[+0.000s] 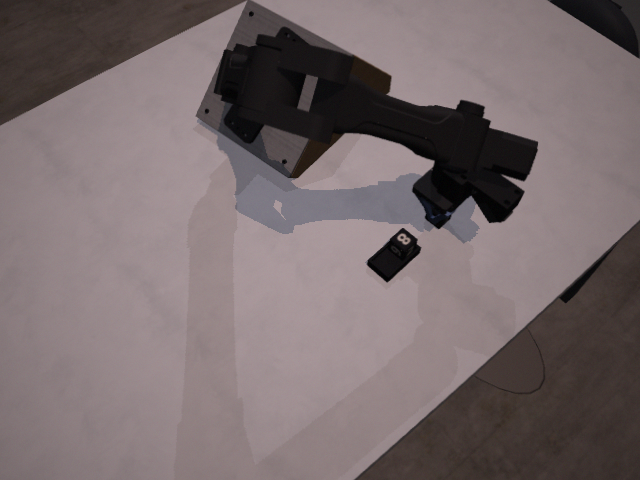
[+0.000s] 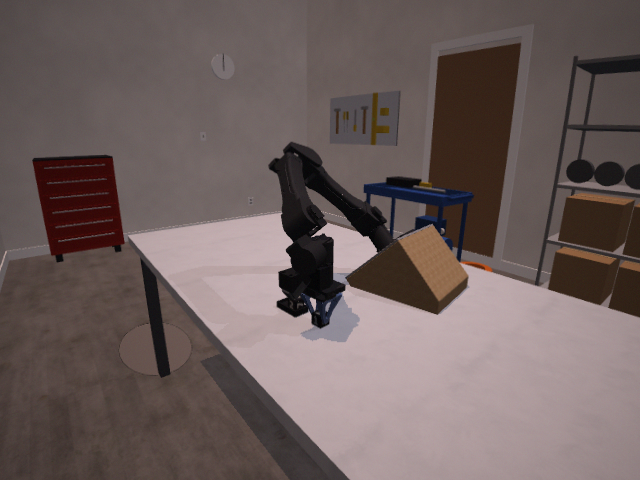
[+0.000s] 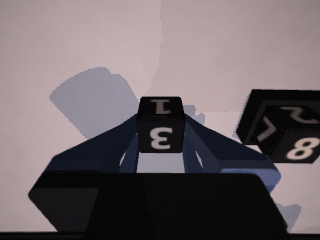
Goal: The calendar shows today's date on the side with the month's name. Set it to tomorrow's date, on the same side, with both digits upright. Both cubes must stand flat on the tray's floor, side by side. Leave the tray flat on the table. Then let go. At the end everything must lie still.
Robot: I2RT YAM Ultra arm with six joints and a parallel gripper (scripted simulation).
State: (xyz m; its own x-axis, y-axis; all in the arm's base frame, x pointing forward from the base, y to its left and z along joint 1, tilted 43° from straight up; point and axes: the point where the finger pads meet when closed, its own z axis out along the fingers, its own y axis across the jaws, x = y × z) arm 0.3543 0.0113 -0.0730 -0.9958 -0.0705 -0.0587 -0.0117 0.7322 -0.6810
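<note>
Now: hand right at the black cube. The rest, counted from my hand: black tray: 11 cm to the right, 1 cm below.
</note>
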